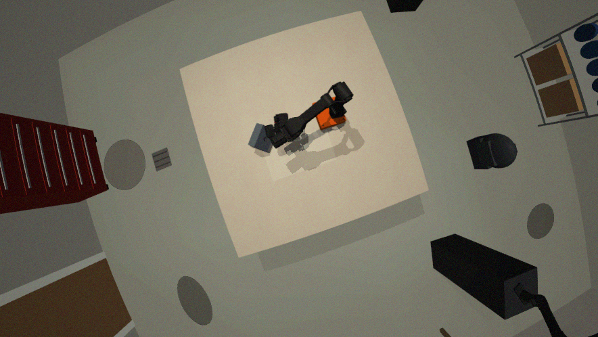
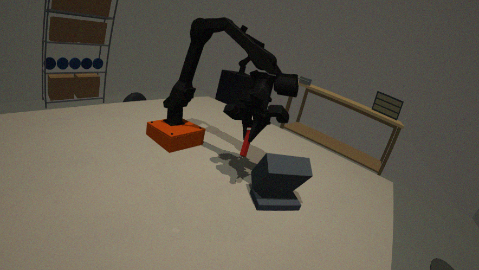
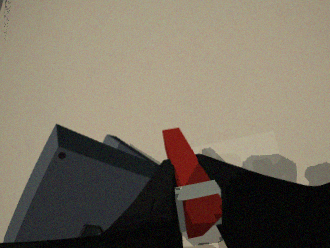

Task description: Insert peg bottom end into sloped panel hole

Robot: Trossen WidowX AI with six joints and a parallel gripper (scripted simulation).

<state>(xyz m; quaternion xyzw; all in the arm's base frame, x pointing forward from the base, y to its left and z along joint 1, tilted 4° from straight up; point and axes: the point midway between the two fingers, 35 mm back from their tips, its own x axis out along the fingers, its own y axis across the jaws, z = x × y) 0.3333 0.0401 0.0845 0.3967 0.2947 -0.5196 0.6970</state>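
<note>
The grey sloped panel is 110 mm ahead of my gripper tip, 40 mm to the left of it and 50 mm below it. Round my gripper tip: red peg: 10 mm to the left, 10 mm above.
</note>
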